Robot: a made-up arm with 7 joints. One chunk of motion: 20 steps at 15 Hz.
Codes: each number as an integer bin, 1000 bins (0 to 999) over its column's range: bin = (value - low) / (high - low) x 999, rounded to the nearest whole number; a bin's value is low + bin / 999 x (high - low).
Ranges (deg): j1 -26..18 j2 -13..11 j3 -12..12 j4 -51..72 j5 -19..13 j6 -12..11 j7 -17..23
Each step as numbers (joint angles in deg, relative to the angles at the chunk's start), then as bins.
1 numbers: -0.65 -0.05 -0.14 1.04 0.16 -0.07 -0.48
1 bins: 576 539 494 423 598 518 413
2 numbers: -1.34 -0.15 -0.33 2.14 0.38 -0.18 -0.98
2 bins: 560 535 486 432 605 513 400
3 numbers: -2.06 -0.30 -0.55 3.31 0.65 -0.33 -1.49
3 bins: 544 529 477 441 613 507 387
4 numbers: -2.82 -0.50 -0.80 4.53 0.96 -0.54 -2.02
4 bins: 526 520 466 451 623 498 374
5 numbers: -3.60 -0.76 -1.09 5.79 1.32 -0.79 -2.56
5 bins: 509 509 454 461 634 487 361
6 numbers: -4.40 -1.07 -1.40 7.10 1.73 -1.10 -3.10
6 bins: 490 497 441 472 647 473 347
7 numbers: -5.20 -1.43 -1.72 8.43 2.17 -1.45 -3.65
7 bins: 472 482 428 483 661 458 333
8 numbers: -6.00 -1.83 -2.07 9.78 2.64 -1.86 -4.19
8 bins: 454 465 413 494 676 440 320
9 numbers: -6.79 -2.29 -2.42 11.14 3.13 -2.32 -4.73
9 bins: 436 446 399 505 691 420 306
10 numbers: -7.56 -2.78 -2.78 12.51 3.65 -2.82 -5.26
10 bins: 419 425 384 516 707 399 293
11 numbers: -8.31 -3.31 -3.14 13.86 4.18 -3.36 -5.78
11 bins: 402 403 369 527 724 375 280
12 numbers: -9.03 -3.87 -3.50 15.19 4.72 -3.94 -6.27
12 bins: 385 380 354 538 741 350 268
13 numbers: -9.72 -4.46 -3.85 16.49 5.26 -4.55 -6.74
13 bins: 370 355 339 548 757 324 256
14 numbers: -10.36 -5.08 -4.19 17.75 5.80 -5.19 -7.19
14 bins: 355 330 325 558 774 296 245
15 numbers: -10.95 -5.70 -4.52 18.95 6.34 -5.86 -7.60
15 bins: 342 304 311 568 791 267 235
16 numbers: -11.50 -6.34 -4.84 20.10 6.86 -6.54 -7.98
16 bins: 329 277 298 577 807 237 225
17 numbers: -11.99 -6.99 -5.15 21.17 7.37 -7.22 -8.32
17 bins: 318 250 285 586 823 208 217
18 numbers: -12.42 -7.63 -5.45 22.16 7.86 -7.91 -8.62
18 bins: 308 224 273 594 839 178 209
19 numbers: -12.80 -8.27 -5.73 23.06 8.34 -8.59 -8.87
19 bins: 300 197 261 602 854 148 203
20 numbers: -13.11 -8.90 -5.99 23.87 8.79 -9.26 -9.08
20 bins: 293 171 250 608 868 119 198
